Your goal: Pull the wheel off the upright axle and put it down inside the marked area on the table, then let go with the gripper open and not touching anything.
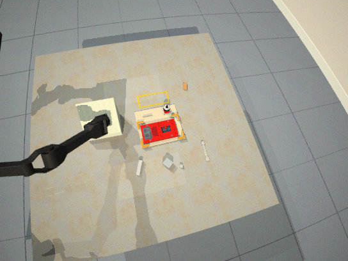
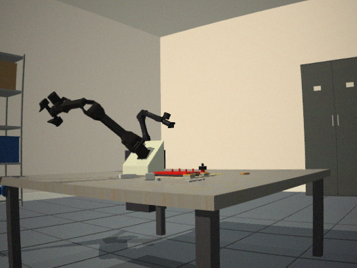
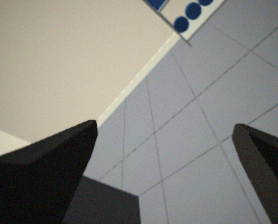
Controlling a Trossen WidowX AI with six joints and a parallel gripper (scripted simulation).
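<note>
The black wheel lies 1030 mm ahead of my gripper tip, 320 mm below it and 210 mm to the left of it. The rest, counted from my gripper tip: white peg 790 mm ahead, 350 mm below, 80 mm to the right; then grey cube 940 mm ahead, 340 mm below, 100 mm to the right.
</note>
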